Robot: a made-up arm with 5 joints.
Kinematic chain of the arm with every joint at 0, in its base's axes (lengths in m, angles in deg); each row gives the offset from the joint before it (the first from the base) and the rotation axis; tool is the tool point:
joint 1: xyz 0 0 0.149 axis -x
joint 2: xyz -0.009 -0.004 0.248 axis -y
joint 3: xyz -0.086 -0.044 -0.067 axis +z
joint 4: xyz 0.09 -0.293 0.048 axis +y
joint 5: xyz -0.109 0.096 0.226 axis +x
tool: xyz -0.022 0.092 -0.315
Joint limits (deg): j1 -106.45..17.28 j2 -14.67..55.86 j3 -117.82..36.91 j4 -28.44..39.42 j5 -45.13..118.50
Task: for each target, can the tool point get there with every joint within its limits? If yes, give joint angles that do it. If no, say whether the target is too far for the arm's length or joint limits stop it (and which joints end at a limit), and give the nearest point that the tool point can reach.
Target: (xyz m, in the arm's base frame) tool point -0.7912 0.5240 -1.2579
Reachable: no: too far | nearest point -0.2542 -0.0267 -0.2466 | short by 1.271 m
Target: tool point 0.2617 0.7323 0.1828
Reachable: no: joint limits stop it (at a limit: joint 1, joint 2, joint 4) | nearest point 0.0533 0.2787 0.5428 | short by 0.615 m
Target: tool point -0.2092 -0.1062 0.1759
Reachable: yes | joints -62.28 13.50 -76.23 9.87 -4.91
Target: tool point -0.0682 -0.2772 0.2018
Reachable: yes | joints -15.29 48.03 8.29 31.07 -16.24
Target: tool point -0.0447 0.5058 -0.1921
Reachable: no: joint limits stop it (at a limit: joint 1, joint 2, joint 4, joint 5) | nearest point -0.0922 0.1928 -0.0945 | short by 0.331 m
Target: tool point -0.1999 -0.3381 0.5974
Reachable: yes | joints -18.49 41.56 -81.51 30.40 93.82
